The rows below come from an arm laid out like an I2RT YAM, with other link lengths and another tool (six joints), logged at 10 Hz.
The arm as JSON. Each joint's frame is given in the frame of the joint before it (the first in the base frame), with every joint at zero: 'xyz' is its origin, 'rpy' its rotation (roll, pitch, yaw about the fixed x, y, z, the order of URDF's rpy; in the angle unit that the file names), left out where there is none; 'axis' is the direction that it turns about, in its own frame. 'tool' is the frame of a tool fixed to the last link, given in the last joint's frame.
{
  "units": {
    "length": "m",
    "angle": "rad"
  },
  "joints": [
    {
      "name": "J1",
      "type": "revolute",
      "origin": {
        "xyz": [
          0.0,
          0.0,
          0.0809
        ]
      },
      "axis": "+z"
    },
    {
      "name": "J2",
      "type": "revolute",
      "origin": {
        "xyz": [
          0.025,
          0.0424,
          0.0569
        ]
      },
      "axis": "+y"
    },
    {
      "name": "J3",
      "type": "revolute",
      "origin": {
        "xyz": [
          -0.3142,
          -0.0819,
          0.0
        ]
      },
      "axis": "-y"
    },
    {
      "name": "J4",
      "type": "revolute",
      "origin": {
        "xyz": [
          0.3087,
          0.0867,
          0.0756
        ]
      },
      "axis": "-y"
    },
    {
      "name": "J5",
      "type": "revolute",
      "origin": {
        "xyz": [
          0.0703,
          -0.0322,
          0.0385
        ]
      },
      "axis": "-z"
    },
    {
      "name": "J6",
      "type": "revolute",
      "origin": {
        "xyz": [
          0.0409,
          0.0,
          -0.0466
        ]
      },
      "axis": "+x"
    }
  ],
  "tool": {
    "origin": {
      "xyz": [
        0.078,
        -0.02,
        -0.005
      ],
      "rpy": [
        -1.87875,
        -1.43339,
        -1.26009
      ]
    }
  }
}
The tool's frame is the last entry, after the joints.
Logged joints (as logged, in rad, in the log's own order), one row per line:
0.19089 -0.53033 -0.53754 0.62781 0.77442 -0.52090
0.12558 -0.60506 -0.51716 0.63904 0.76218 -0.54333
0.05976 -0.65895 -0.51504 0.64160 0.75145 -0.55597
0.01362 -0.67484 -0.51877 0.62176 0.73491 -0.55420
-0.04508 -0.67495 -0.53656 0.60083 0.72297 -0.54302
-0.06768 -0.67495 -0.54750 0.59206 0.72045 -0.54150
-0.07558 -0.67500 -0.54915 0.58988 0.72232 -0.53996
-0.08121 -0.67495 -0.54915 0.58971 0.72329 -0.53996
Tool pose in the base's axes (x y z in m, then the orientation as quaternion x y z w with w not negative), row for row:
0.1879 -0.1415 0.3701 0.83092 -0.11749 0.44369 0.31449
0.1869 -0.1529 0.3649 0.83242 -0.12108 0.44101 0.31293
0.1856 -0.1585 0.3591 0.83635 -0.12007 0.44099 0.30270
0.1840 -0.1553 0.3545 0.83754 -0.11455 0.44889 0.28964
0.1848 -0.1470 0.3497 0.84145 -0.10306 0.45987 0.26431
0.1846 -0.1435 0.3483 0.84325 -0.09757 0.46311 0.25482
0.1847 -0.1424 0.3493 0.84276 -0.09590 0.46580 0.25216
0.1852 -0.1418 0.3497 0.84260 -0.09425 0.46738 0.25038
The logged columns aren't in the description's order. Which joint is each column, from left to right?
Columns, left to right: J5, J1, J4, J2, J3, J6.
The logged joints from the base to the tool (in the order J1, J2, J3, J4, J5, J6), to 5 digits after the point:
-0.53033 0.62781 0.77442 -0.53754 0.19089 -0.52090
-0.60506 0.63904 0.76218 -0.51716 0.12558 -0.54333
-0.65895 0.64160 0.75145 -0.51504 0.05976 -0.55597
-0.67484 0.62176 0.73491 -0.51877 0.01362 -0.55420
-0.67495 0.60083 0.72297 -0.53656 -0.04508 -0.54302
-0.67495 0.59206 0.72045 -0.54750 -0.06768 -0.54150
-0.67500 0.58988 0.72232 -0.54915 -0.07558 -0.53996
-0.67495 0.58971 0.72329 -0.54915 -0.08121 -0.53996

